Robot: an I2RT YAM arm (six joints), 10 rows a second.
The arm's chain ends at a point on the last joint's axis. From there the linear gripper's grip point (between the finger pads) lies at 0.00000 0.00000 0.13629 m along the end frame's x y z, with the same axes.
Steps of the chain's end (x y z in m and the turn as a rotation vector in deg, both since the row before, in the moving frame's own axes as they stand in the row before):
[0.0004, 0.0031, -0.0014, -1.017, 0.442, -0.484]
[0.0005, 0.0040, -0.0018, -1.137, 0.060, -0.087]
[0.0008, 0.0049, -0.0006, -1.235, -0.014, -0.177]
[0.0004, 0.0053, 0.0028, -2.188, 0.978, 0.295]
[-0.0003, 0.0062, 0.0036, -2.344, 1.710, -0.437]
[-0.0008, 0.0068, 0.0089, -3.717, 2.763, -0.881]
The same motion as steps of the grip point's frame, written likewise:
[0.0015, 0.0055, -0.0014, -1.017, 0.442, -0.484]
[0.0006, 0.0067, -0.0018, -1.137, 0.060, -0.087]
[0.0008, 0.0078, -0.0006, -1.235, -0.014, -0.177]
[0.0027, 0.0105, 0.0027, -2.188, 0.978, 0.295]
[0.0038, 0.0118, 0.0034, -2.344, 1.710, -0.437]
[0.0058, 0.0156, 0.0085, -3.717, 2.763, -0.881]

